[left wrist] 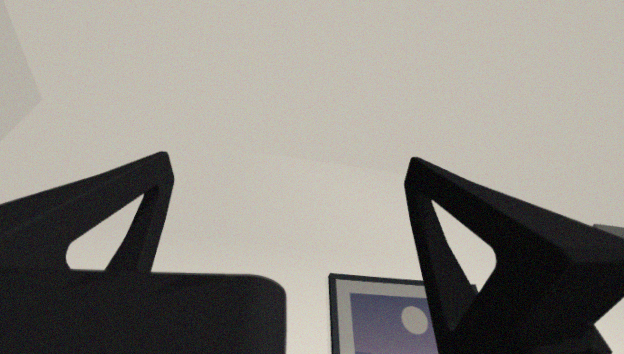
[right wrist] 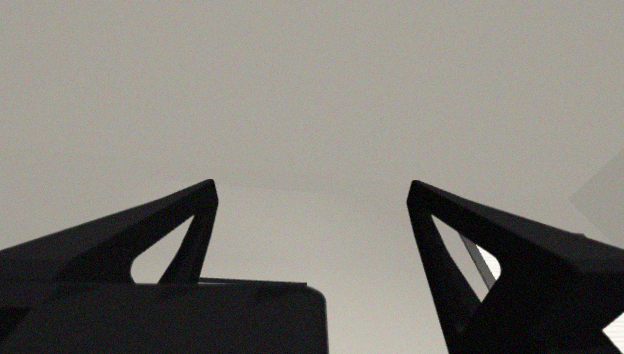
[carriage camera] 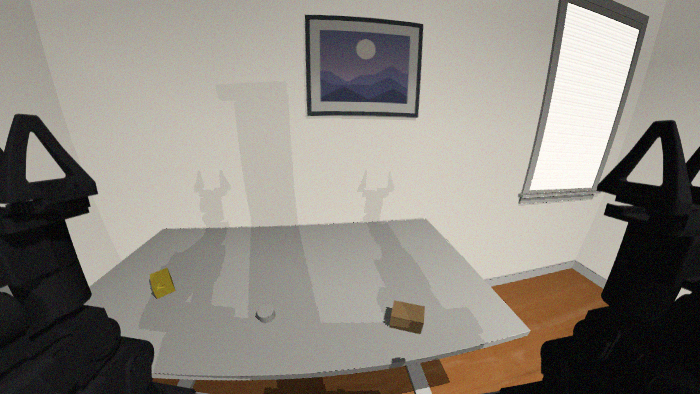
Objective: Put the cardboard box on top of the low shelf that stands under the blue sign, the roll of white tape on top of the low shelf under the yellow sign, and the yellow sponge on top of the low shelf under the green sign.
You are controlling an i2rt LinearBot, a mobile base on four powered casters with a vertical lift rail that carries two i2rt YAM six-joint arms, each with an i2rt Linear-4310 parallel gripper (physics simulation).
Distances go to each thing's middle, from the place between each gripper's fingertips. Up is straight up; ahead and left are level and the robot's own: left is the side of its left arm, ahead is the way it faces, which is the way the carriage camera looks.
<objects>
I see my right gripper 26 cm short of the cardboard box (carriage camera: 408, 317), 17 cm to the right of it and 55 cm above it. Also, from my right hand: framed picture (carriage camera: 355, 66): 94 cm ahead, 26 cm to the left, 21 cm above.
Right now the cardboard box is 550 mm below my left hand, 500 mm to the right of it and 260 mm ahead of it. The rest, counted from my left hand: framed picture 940 mm ahead, 410 mm to the right, 210 mm above.
</objects>
